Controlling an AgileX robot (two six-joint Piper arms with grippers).
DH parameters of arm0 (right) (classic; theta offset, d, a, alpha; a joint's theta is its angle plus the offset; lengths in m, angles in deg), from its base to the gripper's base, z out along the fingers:
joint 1: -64.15 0.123 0 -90
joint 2: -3.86 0 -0.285 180
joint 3: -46.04 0 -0.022 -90
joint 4: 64.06 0.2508 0 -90
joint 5: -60.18 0 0.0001 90
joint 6: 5.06 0.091 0 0
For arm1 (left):
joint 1: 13.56 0.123 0 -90
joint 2: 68.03 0 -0.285 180
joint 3: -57.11 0 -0.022 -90
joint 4: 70.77 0.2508 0 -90
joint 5: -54.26 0 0.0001 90
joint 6: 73.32 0.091 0 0
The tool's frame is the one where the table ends.
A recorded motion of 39 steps. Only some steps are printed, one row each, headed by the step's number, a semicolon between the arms.
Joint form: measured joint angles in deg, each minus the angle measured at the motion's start. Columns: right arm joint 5, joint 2, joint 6, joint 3, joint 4, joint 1; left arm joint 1, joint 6, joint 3, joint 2, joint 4, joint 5.
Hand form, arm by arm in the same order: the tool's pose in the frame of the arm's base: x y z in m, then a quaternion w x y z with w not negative. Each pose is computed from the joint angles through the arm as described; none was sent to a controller.
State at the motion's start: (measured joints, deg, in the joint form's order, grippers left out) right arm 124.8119 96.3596 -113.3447 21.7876 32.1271 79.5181; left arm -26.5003 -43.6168 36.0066 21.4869 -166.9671 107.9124
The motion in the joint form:
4: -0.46 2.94 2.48 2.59 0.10 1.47; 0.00 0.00 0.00 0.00 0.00 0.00
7: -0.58 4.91 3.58 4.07 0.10 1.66; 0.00 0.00 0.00 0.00 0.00 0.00
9: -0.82 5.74 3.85 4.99 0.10 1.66; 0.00 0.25 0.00 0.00 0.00 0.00
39: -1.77 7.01 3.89 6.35 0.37 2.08; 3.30 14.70 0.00 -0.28 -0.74 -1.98
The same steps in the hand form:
4: 0.2632 0.1648 0.3020 0.46191 -0.42608 0.61141 0.48091; 0.2695 -0.1367 0.3287 0.18575 -0.09012 0.74536 -0.63389
7: 0.2712 0.1682 0.2985 0.45368 -0.41946 0.61786 0.48629; 0.2695 -0.1367 0.3287 0.18575 -0.09012 0.74536 -0.63389
9: 0.2756 0.1694 0.2982 0.45362 -0.41760 0.61961 0.48571; 0.2695 -0.1367 0.3287 0.18714 -0.08849 0.74555 -0.63349
39: 0.2820 0.1730 0.2973 0.45528 -0.41539 0.62237 0.48252; 0.2788 -0.1193 0.3299 0.29387 -0.02917 0.75001 -0.59184

